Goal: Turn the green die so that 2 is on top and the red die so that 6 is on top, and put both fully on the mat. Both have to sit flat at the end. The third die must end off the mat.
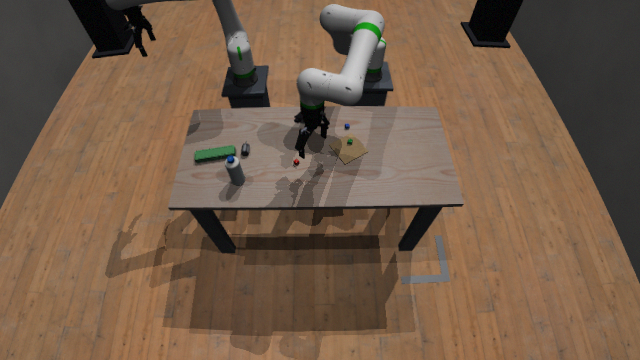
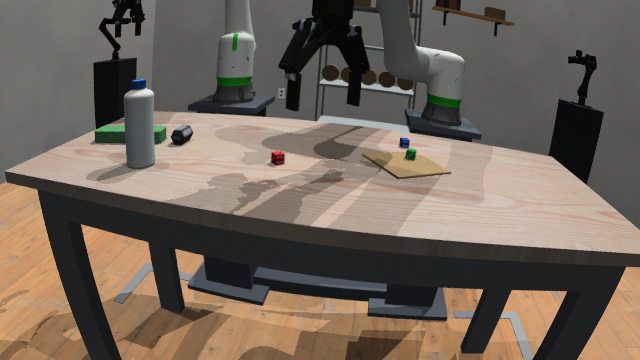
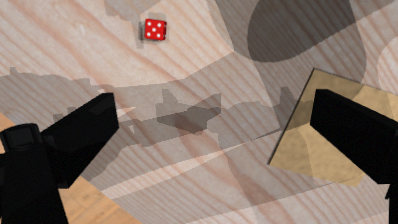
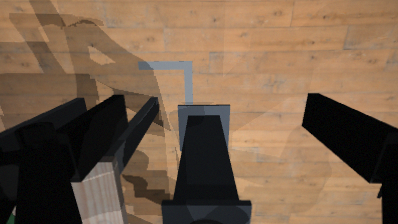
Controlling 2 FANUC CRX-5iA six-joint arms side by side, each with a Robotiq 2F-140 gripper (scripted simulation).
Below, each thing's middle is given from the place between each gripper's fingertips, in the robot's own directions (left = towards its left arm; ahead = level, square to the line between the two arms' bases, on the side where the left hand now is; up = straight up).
My left hand (image 2: 324, 106) is 70 mm past the tan mat (image 2: 395, 163), 170 mm to the right of it and 120 mm above it. Round my left hand: bottle (image 2: 139, 102) (80 mm ahead, 350 mm to the right, 40 mm below).
Right now my right hand is 720 mm short of the bottle, 520 mm to the right of it and 190 mm above it. Round my right hand: tan mat (570 mm ahead, 1050 mm to the left, 270 mm below).
